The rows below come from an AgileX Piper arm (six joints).
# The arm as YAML. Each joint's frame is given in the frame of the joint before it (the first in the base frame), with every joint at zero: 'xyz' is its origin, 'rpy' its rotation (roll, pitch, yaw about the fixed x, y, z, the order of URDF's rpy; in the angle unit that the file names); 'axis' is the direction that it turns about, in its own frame. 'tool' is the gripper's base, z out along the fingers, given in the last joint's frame.
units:
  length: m
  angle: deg
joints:
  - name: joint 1
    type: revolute
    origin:
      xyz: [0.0, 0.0, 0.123]
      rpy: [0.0, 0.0, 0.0]
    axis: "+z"
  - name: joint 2
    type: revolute
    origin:
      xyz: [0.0, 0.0, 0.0]
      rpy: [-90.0, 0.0, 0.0]
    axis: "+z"
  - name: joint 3
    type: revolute
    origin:
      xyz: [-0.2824, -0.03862, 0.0]
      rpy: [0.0, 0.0, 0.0]
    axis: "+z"
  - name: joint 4
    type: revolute
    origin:
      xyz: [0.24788, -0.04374, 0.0]
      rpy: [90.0, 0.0, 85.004]
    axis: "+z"
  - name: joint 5
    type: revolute
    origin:
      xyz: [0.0, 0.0, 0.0]
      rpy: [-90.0, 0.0, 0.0]
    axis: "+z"
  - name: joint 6
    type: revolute
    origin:
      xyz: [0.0, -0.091, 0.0]
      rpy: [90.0, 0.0, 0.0]
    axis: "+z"
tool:
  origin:
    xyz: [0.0, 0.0, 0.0]
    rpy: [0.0, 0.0, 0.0]
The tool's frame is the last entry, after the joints.
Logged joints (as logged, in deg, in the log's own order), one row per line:
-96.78, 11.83, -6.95, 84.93, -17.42, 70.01
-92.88, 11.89, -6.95, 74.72, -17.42, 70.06
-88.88, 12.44, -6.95, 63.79, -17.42, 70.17
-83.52, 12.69, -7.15, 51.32, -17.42, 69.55
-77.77, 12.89, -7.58, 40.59, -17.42, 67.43
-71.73, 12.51, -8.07, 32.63, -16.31, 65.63
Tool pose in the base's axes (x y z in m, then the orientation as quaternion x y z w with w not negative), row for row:
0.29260, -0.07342, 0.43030, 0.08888, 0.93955, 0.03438, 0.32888
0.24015, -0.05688, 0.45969, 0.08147, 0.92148, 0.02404, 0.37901
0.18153, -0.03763, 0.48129, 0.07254, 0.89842, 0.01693, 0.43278
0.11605, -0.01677, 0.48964, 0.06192, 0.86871, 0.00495, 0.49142
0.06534, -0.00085, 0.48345, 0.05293, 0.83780, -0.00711, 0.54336
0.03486, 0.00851, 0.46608, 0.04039, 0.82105, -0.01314, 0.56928
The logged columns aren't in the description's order. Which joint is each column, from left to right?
Columns, left to right: joint 3, joint 4, joint 6, joint 2, joint 1, joint 5.
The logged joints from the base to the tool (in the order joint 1, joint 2, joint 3, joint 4, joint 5, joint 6), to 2 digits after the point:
-17.42, 84.93, -96.78, 11.83, 70.01, -6.95
-17.42, 74.72, -92.88, 11.89, 70.06, -6.95
-17.42, 63.79, -88.88, 12.44, 70.17, -6.95
-17.42, 51.32, -83.52, 12.69, 69.55, -7.15
-17.42, 40.59, -77.77, 12.89, 67.43, -7.58
-16.31, 32.63, -71.73, 12.51, 65.63, -8.07

